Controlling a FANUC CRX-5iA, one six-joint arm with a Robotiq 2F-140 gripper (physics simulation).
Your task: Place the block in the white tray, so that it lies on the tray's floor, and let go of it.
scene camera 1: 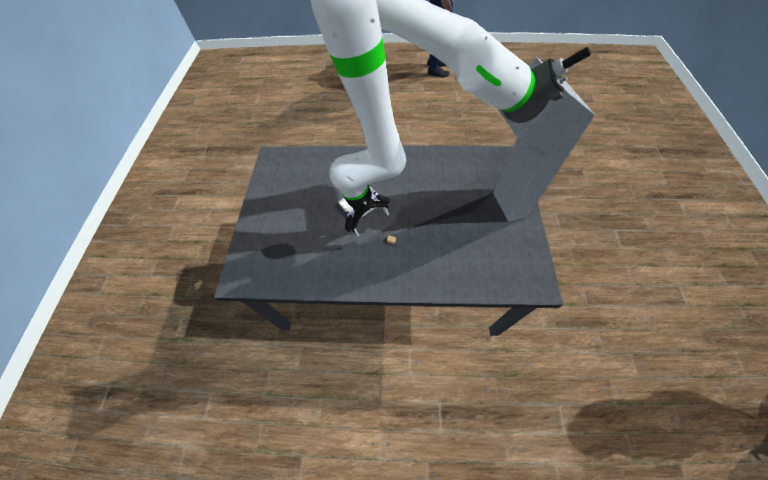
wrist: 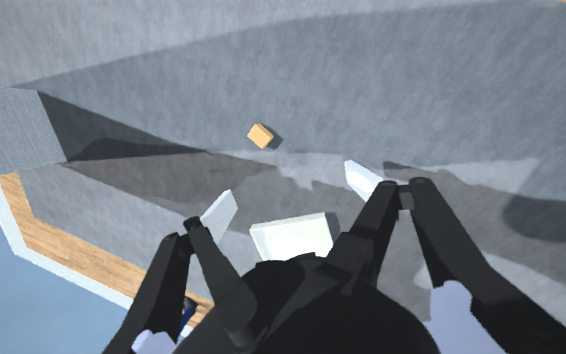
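Where they show: gripper, fingertip midpoint: (scene camera 1: 372, 223) (wrist: 288, 186); arm's base at its link origin: (scene camera 1: 526, 97).
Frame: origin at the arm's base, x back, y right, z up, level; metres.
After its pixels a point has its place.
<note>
The small orange-tan block (scene camera 1: 391, 240) @(x -0.320, y -0.301, z -0.575 m) (wrist: 260, 136) @(x -0.325, y -0.295, z -0.575 m) lies on the dark grey table, apart from the tray. The white tray (scene camera 1: 343, 205) @(x -0.606, y -0.196, z -0.598 m) (wrist: 295, 240) @(x -0.529, y -0.161, z -0.597 m) stands on the table. The gripper and wrist hide most of it in the scene view, and the gripper body covers its near part in the wrist view. The visible part of the tray's floor is bare. My gripper (scene camera 1: 372, 222) @(x -0.403, y -0.304, z -0.480 m) (wrist: 288, 186) @(x -0.403, y -0.304, z -0.480 m) is open and empty, with its fingers wide apart. It hangs above the table at the tray. The block lies off to the right of the fingers in the scene view.
The grey table (scene camera 1: 453, 277) @(x -0.023, y -0.358, z -0.600 m) carries the robot's grey pedestal (scene camera 1: 538, 152) @(x 0.110, y 0.024, z -0.206 m) at its right side. The arm's white links reach over the table's back part. Shadows cross the table top. A person's legs (scene camera 1: 434, 63) show on the floor beyond the table.
</note>
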